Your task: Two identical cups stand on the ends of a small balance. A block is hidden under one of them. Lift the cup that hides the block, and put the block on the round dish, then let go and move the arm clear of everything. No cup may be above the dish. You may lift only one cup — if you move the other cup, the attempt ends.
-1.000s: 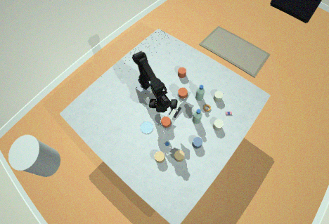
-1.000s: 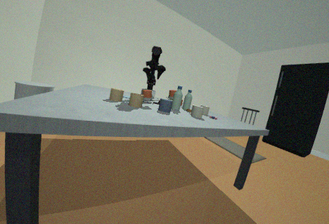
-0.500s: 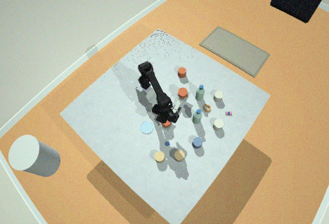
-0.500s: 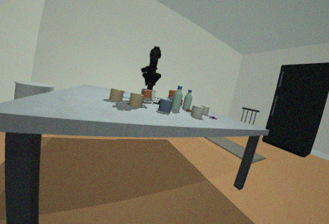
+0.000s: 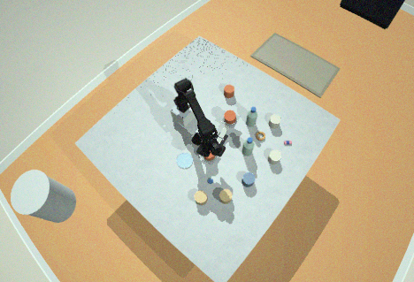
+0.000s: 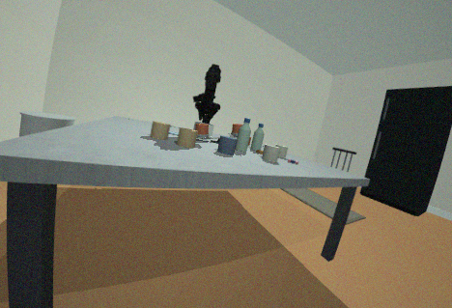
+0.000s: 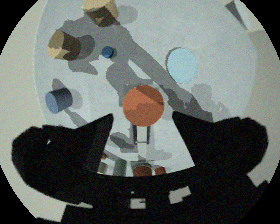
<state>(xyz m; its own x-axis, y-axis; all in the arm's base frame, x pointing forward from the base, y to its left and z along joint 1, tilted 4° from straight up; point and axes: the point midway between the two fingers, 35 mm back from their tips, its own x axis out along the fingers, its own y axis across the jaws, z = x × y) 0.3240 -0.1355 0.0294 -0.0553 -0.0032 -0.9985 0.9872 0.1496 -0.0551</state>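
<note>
Now: the block 7 cm below my gripper tip. From my gripper tip the other things lie so: small blue piece: 10 cm ahead, 11 cm to the right, 10 cm below; then blue cup: 28 cm ahead, 1 cm to the left, 7 cm below; then round pale blue dish: 11 cm behind, 11 cm to the right, 11 cm below.
</note>
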